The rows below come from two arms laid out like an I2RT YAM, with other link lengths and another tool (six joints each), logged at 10 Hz.
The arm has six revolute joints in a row. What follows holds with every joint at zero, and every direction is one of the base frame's.
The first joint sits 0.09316 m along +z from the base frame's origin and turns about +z.
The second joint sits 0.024 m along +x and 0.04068 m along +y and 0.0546 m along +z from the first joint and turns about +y.
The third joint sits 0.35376 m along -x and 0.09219 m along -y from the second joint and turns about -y.
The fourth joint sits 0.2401 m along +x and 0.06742 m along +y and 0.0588 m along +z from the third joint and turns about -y.
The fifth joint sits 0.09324 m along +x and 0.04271 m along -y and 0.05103 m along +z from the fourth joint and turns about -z.
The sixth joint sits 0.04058 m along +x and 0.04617 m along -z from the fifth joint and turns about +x.
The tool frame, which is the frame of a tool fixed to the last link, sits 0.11 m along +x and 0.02 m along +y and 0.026 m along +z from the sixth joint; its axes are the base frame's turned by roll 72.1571, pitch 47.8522 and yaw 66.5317 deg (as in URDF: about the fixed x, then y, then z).
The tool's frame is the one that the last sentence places.
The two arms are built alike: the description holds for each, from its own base.
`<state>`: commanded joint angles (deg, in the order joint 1, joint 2, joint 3, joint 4, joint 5, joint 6); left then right.
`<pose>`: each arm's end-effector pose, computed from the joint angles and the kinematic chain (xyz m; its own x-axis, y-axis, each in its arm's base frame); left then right.
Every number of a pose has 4 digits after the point.
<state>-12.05 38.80 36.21 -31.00 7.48 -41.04 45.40 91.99 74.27 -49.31 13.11 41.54</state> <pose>0.1951 -0.0565 0.2903 -0.3197 0.0098 -0.9475 0.3003 0.9494 -0.0915 0.3335 0.2482 0.2785 -0.5817 0.6449 -0.4958 0.5428 0.7617 0.3539</pose>
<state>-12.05 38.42 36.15 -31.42 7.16 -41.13 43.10 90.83 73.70 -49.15 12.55 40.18</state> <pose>0.1933 -0.0552 0.2894 -0.3212 0.0101 -0.9470 0.2949 0.9513 -0.0899 0.3387 0.2335 0.2825 -0.5690 0.6561 -0.4956 0.5521 0.7515 0.3611</pose>
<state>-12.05 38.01 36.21 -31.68 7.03 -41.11 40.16 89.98 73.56 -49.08 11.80 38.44</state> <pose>0.1919 -0.0546 0.2902 -0.3175 0.0103 -0.9482 0.2937 0.9518 -0.0880 0.3468 0.2167 0.2868 -0.5538 0.6690 -0.4957 0.5642 0.7393 0.3676</pose>
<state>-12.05 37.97 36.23 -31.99 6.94 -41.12 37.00 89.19 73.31 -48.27 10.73 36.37</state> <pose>0.1912 -0.0542 0.2894 -0.3214 0.0114 -0.9469 0.2920 0.9524 -0.0877 0.3561 0.2006 0.2916 -0.5378 0.6831 -0.4941 0.5708 0.7263 0.3829</pose>
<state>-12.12 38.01 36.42 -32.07 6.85 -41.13 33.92 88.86 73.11 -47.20 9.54 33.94</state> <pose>0.1913 -0.0542 0.2904 -0.3202 0.0117 -0.9473 0.2919 0.9525 -0.0869 0.3660 0.1862 0.2944 -0.5274 0.6908 -0.4946 0.5717 0.7192 0.3948</pose>
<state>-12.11 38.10 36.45 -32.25 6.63 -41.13 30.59 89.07 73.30 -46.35 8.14 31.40</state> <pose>0.1912 -0.0535 0.2898 -0.3236 0.0135 -0.9461 0.2884 0.9537 -0.0851 0.3773 0.1712 0.2957 -0.5191 0.6976 -0.4939 0.5752 0.7125 0.4019</pose>
